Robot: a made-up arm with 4 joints. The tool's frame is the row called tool. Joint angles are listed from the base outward.
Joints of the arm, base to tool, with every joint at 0 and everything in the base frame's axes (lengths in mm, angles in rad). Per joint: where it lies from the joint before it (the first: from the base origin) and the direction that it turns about. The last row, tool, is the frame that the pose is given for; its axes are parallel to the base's.
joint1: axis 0 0 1 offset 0 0 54
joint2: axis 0 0 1 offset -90.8 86.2 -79.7
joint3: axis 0 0 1 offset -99.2 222.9 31.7
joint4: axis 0 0 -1 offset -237.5 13.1 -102.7
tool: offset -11 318 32.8
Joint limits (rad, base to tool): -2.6..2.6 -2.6..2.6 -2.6..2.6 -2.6..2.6
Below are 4 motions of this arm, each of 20 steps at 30 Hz.
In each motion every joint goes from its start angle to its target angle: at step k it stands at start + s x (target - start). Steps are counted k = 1, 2, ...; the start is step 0. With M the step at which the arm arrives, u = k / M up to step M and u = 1 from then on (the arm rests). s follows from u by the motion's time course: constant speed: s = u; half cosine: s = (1 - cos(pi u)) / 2; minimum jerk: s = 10 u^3 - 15 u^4 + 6 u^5.
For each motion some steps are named. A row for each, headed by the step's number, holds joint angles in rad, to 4 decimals.
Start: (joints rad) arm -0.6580 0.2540 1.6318 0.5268
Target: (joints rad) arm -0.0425 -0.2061 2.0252 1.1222
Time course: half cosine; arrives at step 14
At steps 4, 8, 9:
4: -0.5421 0.1674 1.7059 0.6389
8: -0.2818 -0.0272 1.8723 0.8907
9: -0.2167 -0.0759 1.9138 0.9537

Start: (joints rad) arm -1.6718 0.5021 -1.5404 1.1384
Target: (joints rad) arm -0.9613 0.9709 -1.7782 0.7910
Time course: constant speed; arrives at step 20
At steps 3, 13, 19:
3: -1.5652 0.5724 -1.5761 1.0863
13: -1.2100 0.8068 -1.6950 0.9126
19: -0.9968 0.9475 -1.7663 0.8084

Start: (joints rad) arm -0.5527 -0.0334 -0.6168 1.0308
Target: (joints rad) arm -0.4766 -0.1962 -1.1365 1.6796
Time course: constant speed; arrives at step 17
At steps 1, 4, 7, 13, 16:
1: -0.5482 -0.0430 -0.6474 1.0690
4: -0.5348 -0.0717 -0.7391 1.1835
7: -0.5214 -0.1004 -0.8308 1.2980
13: -0.4945 -0.1579 -1.0142 1.5269
16: -0.4811 -0.1866 -1.1059 1.6414

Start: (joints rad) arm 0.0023 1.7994 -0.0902 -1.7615
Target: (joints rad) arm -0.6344 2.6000 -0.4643 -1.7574
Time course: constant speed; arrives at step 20
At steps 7, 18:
7: -0.2205 2.0796 -0.2211 -1.7601
18: -0.5707 2.5199 -0.4269 -1.7578

